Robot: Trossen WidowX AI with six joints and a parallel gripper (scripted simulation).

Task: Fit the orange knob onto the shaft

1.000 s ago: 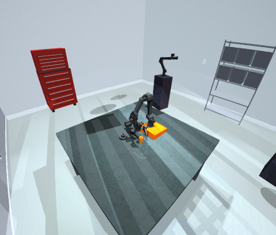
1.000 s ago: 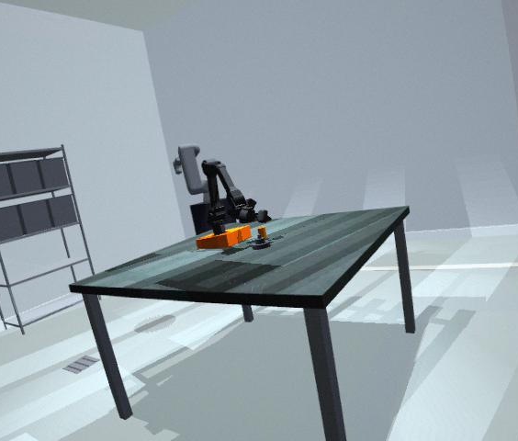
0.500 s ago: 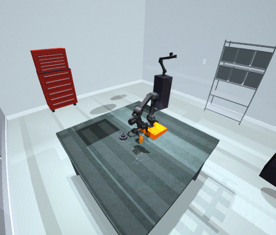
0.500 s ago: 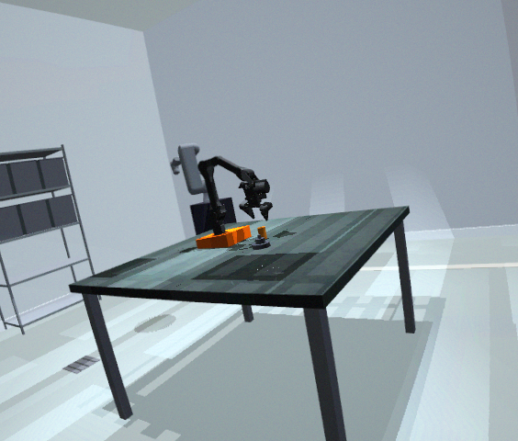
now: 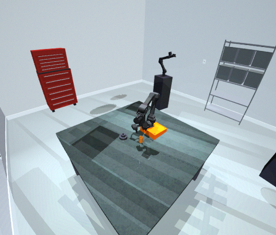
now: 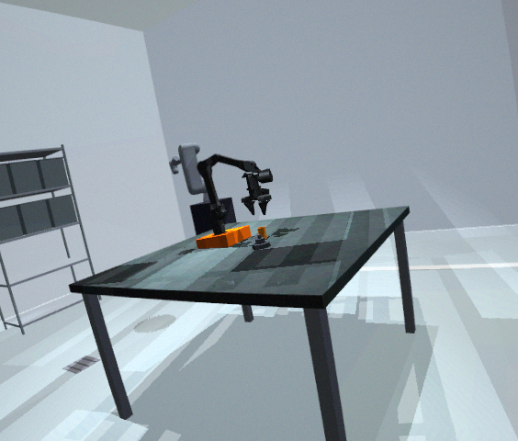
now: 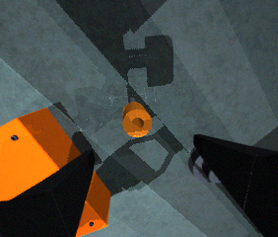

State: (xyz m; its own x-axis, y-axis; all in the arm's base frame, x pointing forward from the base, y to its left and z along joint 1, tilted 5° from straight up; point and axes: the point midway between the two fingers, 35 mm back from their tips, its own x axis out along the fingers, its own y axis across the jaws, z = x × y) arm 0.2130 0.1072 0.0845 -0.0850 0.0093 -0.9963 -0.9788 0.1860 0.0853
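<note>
Right now my gripper tip is 10 cm above the orange knob. From my gripper tip the other things lie so: round pedestal: 15 cm to the right, 12 cm ahead, 9 cm below.
</note>
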